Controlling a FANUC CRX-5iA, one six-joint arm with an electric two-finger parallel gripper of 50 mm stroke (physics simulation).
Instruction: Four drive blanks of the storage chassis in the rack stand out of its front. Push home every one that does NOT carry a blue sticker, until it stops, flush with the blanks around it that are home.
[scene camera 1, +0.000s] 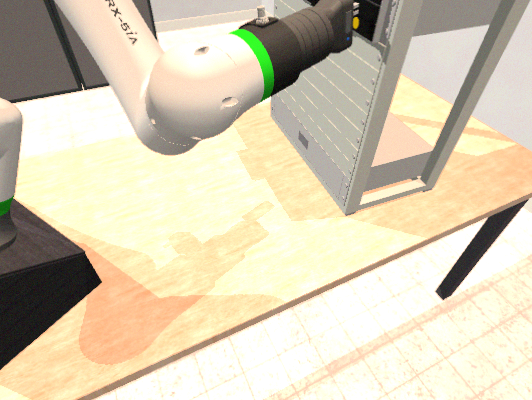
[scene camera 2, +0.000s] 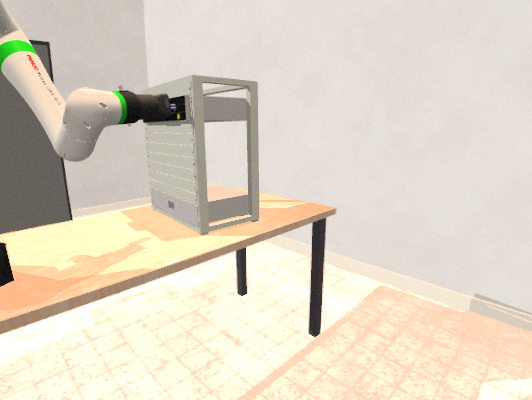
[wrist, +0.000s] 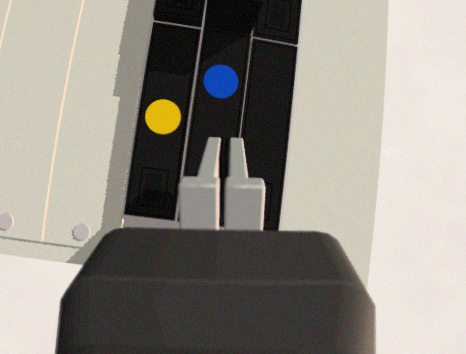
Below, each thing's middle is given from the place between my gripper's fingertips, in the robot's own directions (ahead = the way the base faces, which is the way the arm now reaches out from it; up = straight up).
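The yellow-stickered blank (wrist: 155, 170) is 3 cm below my hand, 8 cm ahead of it and 4 cm to the left of it. And there's the grey rack (scene camera 1: 336, 115), which sits 19 cm below my hand, 21 cm to the left of it and 13 cm ahead.
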